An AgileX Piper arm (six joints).
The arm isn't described. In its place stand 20 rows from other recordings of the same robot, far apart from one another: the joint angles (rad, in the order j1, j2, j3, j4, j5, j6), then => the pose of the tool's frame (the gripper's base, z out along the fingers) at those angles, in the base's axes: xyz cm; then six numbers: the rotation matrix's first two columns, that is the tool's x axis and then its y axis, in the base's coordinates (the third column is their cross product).
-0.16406 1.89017 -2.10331 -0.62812 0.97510 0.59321 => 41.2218 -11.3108 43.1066 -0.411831 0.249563 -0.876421 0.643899 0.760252 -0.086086
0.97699 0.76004 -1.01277 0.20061 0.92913 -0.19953 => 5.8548 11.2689 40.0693 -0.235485 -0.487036 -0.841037 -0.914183 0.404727 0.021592
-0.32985 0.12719 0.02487 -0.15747 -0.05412 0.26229 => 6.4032 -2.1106 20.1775 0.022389 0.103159 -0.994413 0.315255 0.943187 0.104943
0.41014 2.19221 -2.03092 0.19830 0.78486 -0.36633 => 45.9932 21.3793 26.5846 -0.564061 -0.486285 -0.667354 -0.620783 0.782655 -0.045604
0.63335 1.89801 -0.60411 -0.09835 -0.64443 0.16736 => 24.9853 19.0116 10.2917 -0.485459 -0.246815 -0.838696 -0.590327 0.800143 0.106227
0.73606 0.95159 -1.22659 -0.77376 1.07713 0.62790 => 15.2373 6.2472 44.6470 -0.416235 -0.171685 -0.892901 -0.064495 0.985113 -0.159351
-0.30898 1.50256 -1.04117 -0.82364 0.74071 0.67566 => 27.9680 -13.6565 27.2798 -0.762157 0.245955 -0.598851 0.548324 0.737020 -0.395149
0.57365 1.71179 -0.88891 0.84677 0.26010 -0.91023 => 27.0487 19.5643 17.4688 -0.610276 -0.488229 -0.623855 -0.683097 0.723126 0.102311
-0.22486 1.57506 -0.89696 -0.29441 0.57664 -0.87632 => 28.6508 -8.0301 20.1869 -0.638871 -0.767889 -0.046810 -0.679883 0.592031 -0.432734
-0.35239 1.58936 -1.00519 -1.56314 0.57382 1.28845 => 30.3701 -16.4314 26.7644 -0.633531 -0.008490 -0.773671 0.587334 0.645651 -0.488031
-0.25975 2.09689 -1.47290 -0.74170 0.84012 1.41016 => 40.2433 -15.4319 16.4490 -0.298982 0.757934 -0.579780 0.941802 0.332220 -0.051367
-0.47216 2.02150 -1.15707 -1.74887 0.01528 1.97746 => 37.0733 -19.0865 13.6564 -0.501443 0.510473 -0.698550 0.593384 0.790493 0.151709
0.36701 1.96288 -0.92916 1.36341 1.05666 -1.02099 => 27.1726 18.7529 13.2764 -0.947432 -0.282900 -0.149464 -0.269017 0.451445 0.850781
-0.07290 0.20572 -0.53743 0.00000 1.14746 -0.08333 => 1.9414 -0.1418 27.9983 -0.667776 -0.034688 -0.743554 0.017314 0.997919 -0.062104
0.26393 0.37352 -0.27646 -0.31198 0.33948 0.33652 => 8.7025 1.3882 25.1828 -0.323159 -0.044782 -0.945284 -0.153082 0.988198 0.005518
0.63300 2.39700 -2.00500 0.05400 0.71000 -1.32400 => 42.3553 31.4740 15.4489 0.386993 -0.904619 -0.178607 -0.828401 -0.256023 -0.498200
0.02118 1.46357 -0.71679 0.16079 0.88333 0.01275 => 22.2604 1.5978 18.1383 -0.995459 0.093111 -0.019803 0.089877 0.987851 0.126781
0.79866 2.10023 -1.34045 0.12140 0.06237 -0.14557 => 31.5780 32.5254 14.7227 -0.449866 -0.496934 -0.742076 -0.731505 0.681711 -0.013053
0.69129 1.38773 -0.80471 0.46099 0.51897 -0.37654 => 19.3555 18.6229 23.4607 -0.656637 -0.504586 -0.560554 -0.698307 0.687552 0.199098
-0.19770 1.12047 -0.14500 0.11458 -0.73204 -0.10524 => 17.1846 -4.1516 19.8935 -0.161051 0.012080 -0.986872 0.266674 0.963265 -0.031728
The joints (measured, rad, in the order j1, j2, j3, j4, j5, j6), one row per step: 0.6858 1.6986 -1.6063 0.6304 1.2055 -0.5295; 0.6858 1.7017 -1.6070 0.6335 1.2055 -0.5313; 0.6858 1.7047 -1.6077 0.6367 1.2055 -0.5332; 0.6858 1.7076 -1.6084 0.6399 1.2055 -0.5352; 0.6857 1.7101 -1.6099 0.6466 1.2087 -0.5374; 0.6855 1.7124 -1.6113 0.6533 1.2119 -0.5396; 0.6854 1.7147 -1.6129 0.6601 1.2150 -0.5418; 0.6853 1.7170 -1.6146 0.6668 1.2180 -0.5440; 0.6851 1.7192 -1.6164 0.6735 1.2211 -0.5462; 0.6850 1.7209 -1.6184 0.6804 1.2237 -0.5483; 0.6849 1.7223 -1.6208 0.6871 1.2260 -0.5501; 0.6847 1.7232 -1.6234 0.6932 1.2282 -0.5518; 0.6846 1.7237 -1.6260 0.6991 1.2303 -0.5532
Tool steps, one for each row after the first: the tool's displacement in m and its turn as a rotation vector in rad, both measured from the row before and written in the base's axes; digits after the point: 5 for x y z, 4 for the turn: 0.00044 0.00063 -0.00076 0.0010 0.0027 0.0013; 0.00041 0.00062 -0.00072 0.0012 0.0026 0.0014; 0.00040 0.00061 -0.00068 0.0012 0.0024 0.0015; -0.00002 0.00061 -0.00021 0.0031 0.0056 0.0034; -0.00003 0.00055 -0.00017 0.0032 0.0055 0.0033; -0.00004 0.00059 -0.00010 0.0035 0.0053 0.0033; -0.00003 0.00059 -0.00007 0.0036 0.0051 0.0033; -0.00002 0.00055 0.00000 0.0037 0.0050 0.0033; -0.00009 0.00054 0.00026 0.0045 0.0043 0.0030; -0.00010 0.00051 0.00048 0.0049 0.0037 0.0026; -0.00012 0.00039 0.00069 0.0050 0.0027 0.0024; -0.00020 0.00034 0.00083 0.0051 0.0024 0.0022
